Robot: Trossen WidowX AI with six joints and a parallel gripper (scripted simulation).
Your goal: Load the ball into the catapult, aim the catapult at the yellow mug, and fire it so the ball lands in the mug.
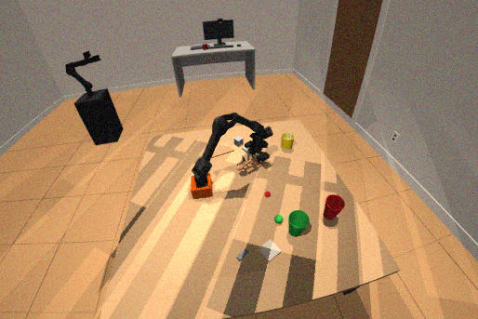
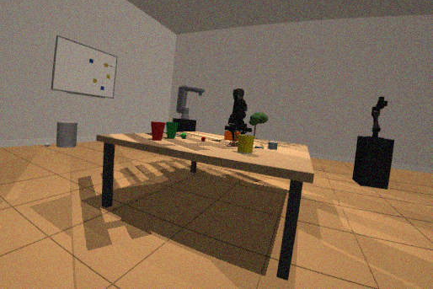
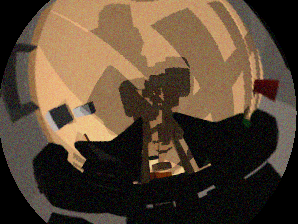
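Right now the red ball is 20 mm behind my gripper tip, 270 mm to the right of it and 20 mm below it. Round my gripper tip: grey cube (60 mm behind, 240 mm to the left, 10 mm below); then yellow mug (270 mm ahead, 110 mm to the left); then wooden catapult (70 mm behind, 20 mm to the right, 20 mm above).
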